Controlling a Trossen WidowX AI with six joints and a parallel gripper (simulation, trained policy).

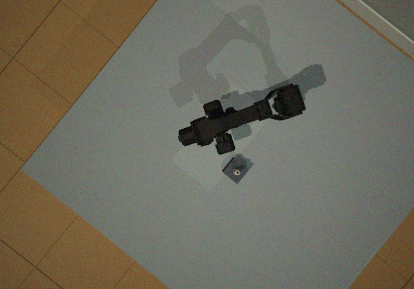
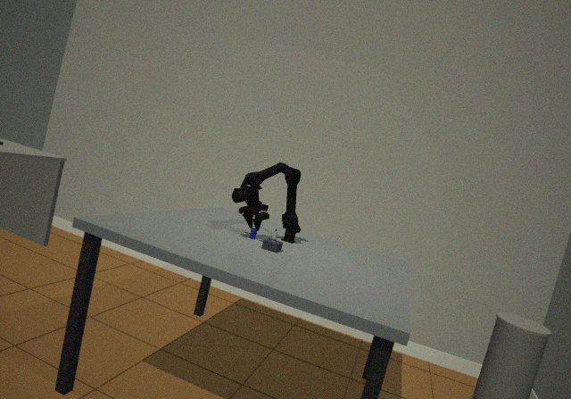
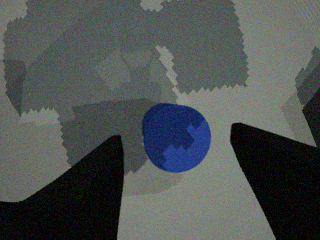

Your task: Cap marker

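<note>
Right now my gripper tip is 20 mm above the blue cap. Round my gripper tip: dark holder block 140 mm to the left, 110 mm ahead, 30 mm below.
</note>
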